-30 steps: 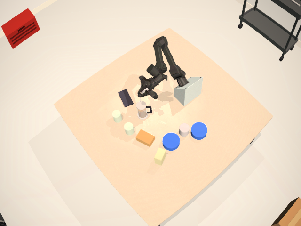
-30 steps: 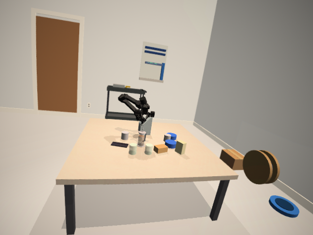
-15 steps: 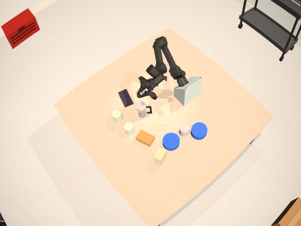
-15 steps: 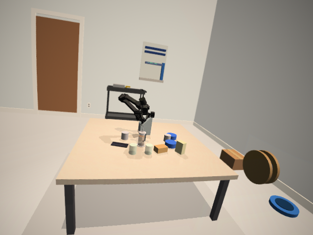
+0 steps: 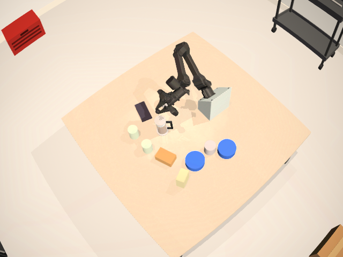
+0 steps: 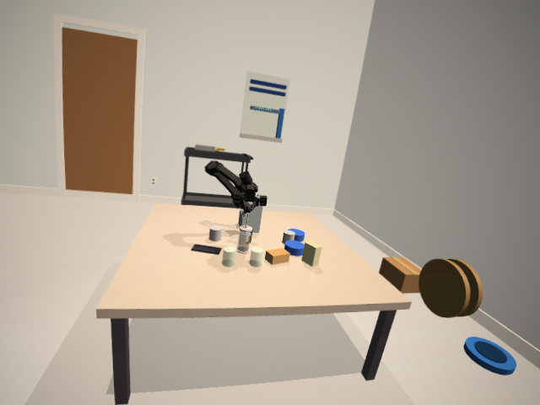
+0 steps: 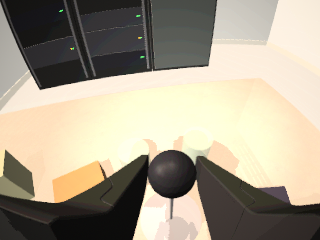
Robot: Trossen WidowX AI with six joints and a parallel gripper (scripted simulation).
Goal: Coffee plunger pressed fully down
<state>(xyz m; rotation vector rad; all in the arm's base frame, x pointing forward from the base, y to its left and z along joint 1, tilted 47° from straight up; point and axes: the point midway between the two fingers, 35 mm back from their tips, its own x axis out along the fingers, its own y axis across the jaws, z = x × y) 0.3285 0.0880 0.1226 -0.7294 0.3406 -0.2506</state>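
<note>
Right now the coffee press is 30 mm behind my gripper tip, 10 mm to the left of it and 120 mm below it. Also, from my gripper tip: orange block: 70 mm ahead, 180 mm to the left, 220 mm below; then yellow block: 70 mm ahead, 360 mm to the left, 190 mm below; then dark flat slab: 10 mm ahead, 200 mm to the right, 240 mm below.
</note>
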